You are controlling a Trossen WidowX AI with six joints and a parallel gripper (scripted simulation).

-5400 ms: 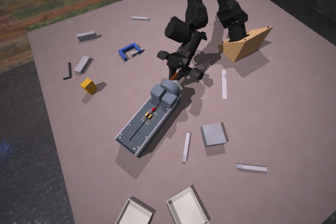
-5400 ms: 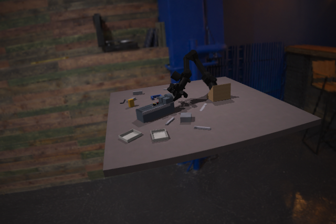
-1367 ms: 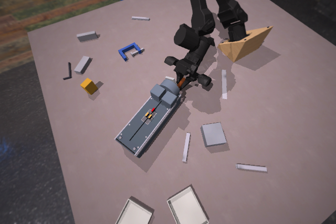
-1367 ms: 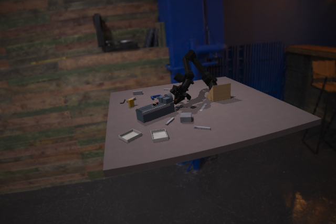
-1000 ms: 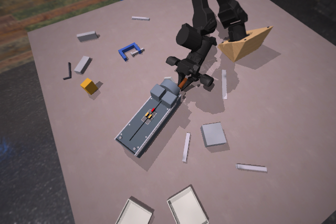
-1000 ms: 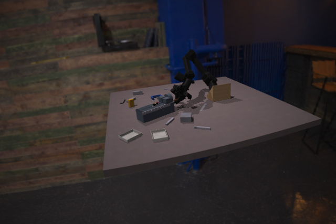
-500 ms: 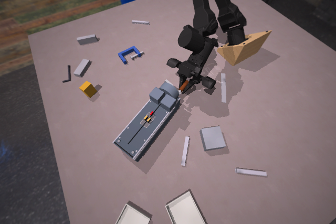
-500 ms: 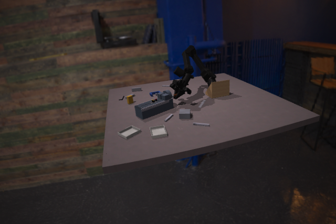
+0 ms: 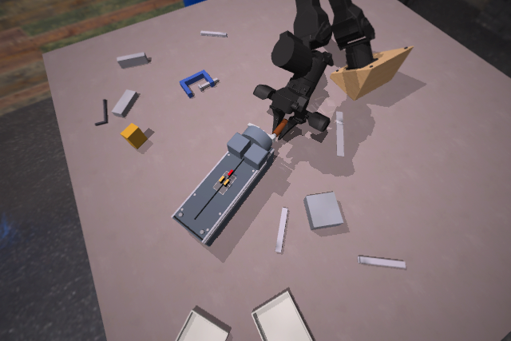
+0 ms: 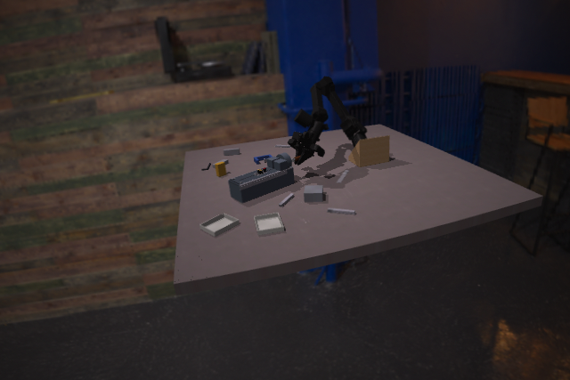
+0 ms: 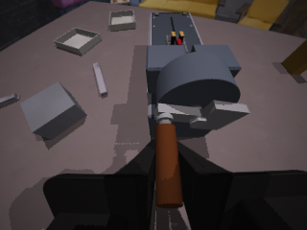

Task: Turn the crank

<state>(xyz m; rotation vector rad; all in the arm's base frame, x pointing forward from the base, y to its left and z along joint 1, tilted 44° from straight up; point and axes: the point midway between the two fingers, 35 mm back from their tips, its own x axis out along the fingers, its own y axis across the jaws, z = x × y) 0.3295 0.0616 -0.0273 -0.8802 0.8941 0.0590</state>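
Now: gripper tip 14 cm short of the red pointer, 3 cm to the right of it and 1 cm below it. Round my gripper tip: grey block 20 cm to the left, 5 cm below; blue clamp 33 cm to the right, 7 cm ahead, 6 cm below; brown crank handle 2 cm behind, 2 cm above, 1 cm to the right.
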